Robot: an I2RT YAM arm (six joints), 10 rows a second.
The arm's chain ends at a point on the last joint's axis. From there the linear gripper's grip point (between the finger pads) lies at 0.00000 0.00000 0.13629 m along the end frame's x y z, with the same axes.
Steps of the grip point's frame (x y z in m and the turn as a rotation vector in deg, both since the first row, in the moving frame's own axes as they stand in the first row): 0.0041 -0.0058 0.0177 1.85 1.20 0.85; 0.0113 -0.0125 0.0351 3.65 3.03 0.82; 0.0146 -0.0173 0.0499 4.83 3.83 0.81; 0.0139 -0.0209 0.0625 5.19 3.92 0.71; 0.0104 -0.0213 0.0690 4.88 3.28 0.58
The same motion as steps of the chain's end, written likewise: 0.0012 -0.0014 0.0178 1.85 1.20 0.85; 0.0040 -0.0039 0.0356 3.65 3.03 0.82; 0.0054 -0.0059 0.0507 4.83 3.83 0.81; 0.0045 -0.0086 0.0634 5.19 3.92 0.71; 0.0026 -0.0098 0.0697 4.88 3.28 0.58
